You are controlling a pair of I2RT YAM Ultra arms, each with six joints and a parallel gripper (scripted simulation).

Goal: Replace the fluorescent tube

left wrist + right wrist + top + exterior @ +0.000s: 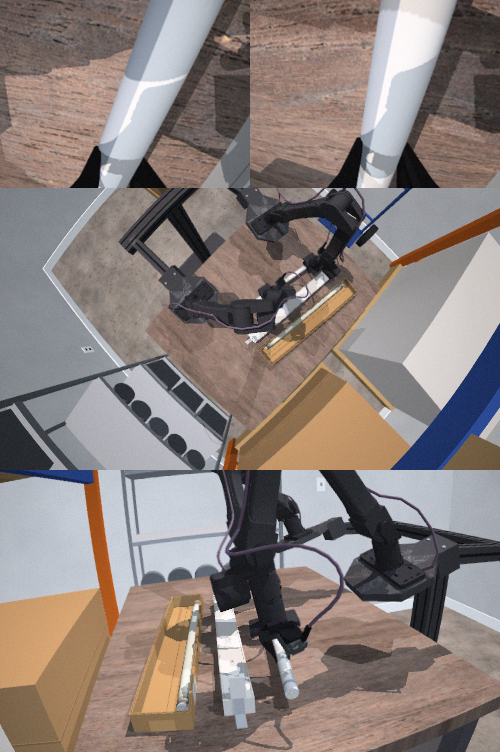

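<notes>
My right hand is 120 mm to the right of the LED tube, 30 mm short of it and 10 mm above it. From my right hand the other things lie so: old fluorescent tube: 240 mm ahead, 70 mm to the left, 30 mm below; carton: 280 mm ahead, 70 mm to the left, 30 mm below; grey light fixture: 150 mm ahead, 80 mm to the left, 10 mm above.
</notes>
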